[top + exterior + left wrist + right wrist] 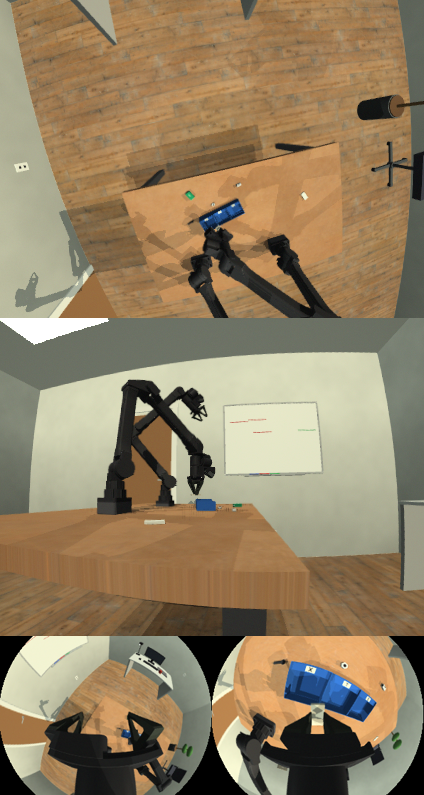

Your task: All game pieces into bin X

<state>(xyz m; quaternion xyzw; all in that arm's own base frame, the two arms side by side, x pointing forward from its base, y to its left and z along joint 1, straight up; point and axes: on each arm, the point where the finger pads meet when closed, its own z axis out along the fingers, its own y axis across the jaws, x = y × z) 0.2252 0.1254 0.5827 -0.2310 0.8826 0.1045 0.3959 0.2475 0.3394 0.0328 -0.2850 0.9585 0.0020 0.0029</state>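
The blue bin is 5 cm below my right hand, 5 cm ahead of it and 3 cm to the right of it. Round my right hand: cream piece 1 cm below; thin dark object 15 cm to the left, 7 cm below, 4 cm ahead; green piece 20 cm ahead, 12 cm to the left, 7 cm below.
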